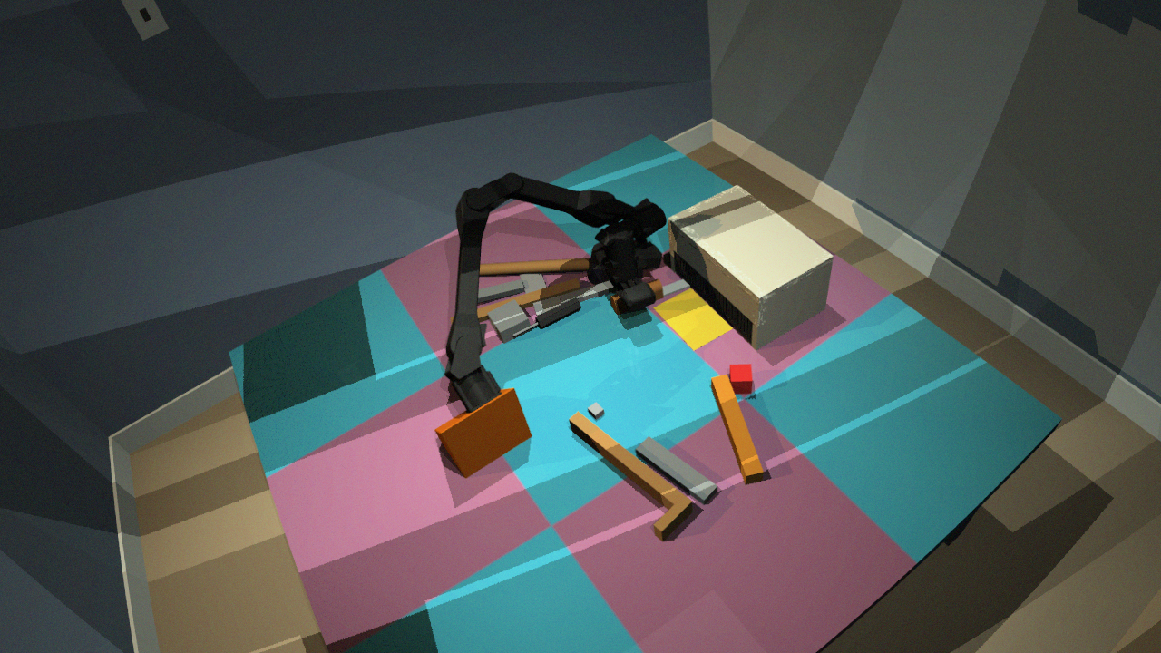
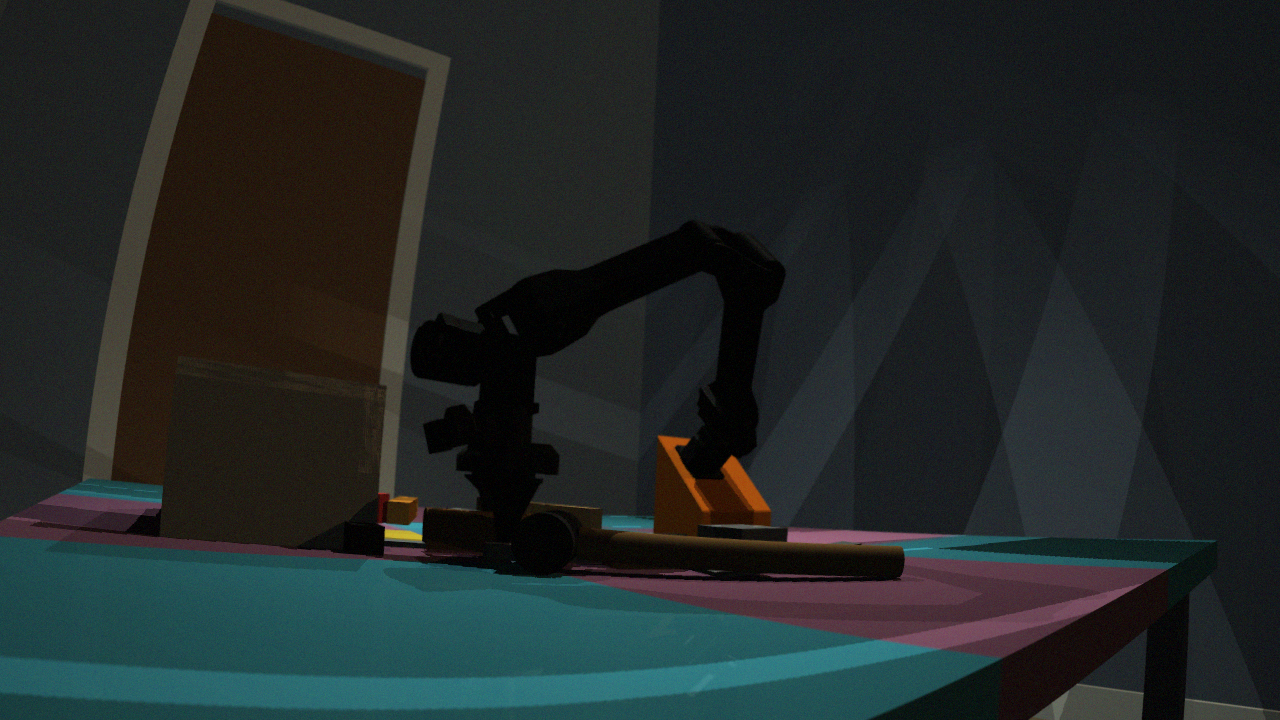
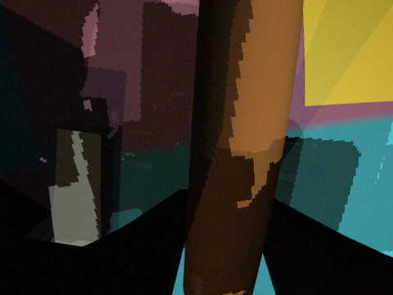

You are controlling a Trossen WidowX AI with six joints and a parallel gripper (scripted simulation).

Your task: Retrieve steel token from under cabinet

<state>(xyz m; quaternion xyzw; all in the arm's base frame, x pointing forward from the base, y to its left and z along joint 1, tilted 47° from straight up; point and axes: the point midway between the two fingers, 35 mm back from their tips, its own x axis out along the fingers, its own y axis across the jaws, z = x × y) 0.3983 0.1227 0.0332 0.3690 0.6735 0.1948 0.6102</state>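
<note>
The screwdriver lies 17 cm behind my gripper tip, 8 cm to the left of it and 1 cm above it. Round my gripper tip: flat grey piece (24 cm ahead, 11 cm to the right); then long wooden stick (19 cm behind, 17 cm to the left); then grey block (23 cm behind, 13 cm to the left, 1 cm above).
</note>
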